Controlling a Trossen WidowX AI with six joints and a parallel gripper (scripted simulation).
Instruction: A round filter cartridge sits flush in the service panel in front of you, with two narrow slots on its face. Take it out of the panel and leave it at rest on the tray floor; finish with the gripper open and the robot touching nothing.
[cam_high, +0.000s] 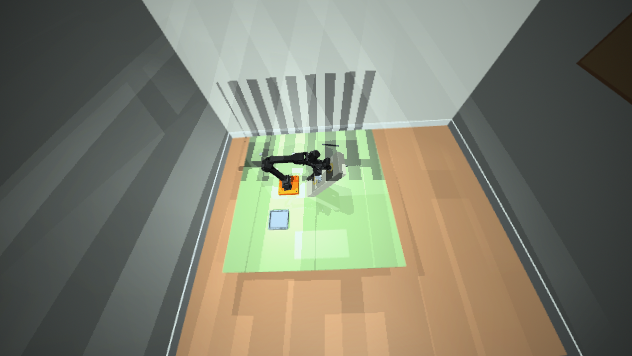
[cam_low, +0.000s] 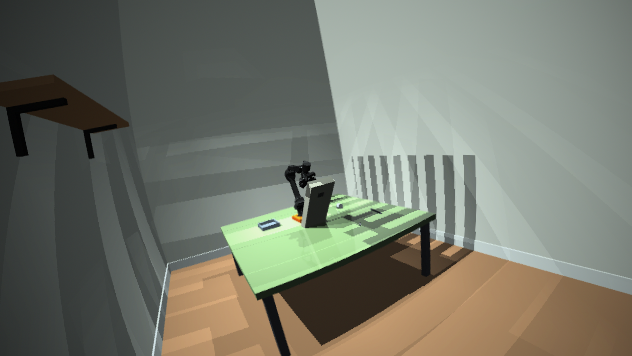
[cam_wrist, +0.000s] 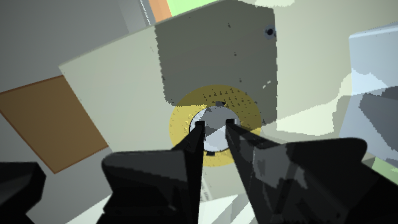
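The round filter cartridge is 10 mm below my gripper tip and 10 mm ahead of it. Also, from my gripper tip: blue-grey tray (450 mm behind, 280 mm below, 250 mm to the right).
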